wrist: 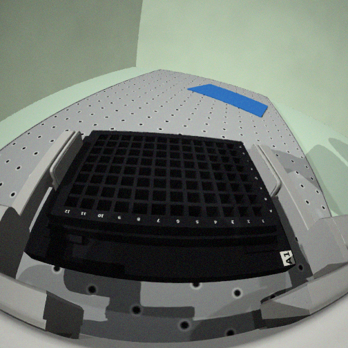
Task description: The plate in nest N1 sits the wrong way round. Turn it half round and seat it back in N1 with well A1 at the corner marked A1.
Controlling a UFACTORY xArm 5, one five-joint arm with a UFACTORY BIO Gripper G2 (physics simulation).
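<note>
The black well plate (167, 175) lies level between my fingers, its numbered edge toward the camera. The numbers run from 12 at the left to 1 at the right, and the letter A is at the near right, so well A1 is at the near right corner. The black nest (150, 260) shows below and in front of the plate. Its white A1 label (287, 258) is at the same near right corner. My gripper (166, 166) is shut on the plate, one finger at each short side. The plate's underside is hidden, so I cannot tell whether it is fully seated.
The grey table board (150, 107) with rows of small holes extends around and behind the nest. A flat blue rectangle (230, 99) lies on it at the back right. Pale green walls stand beyond. Shadows fall on the board in front of the nest.
</note>
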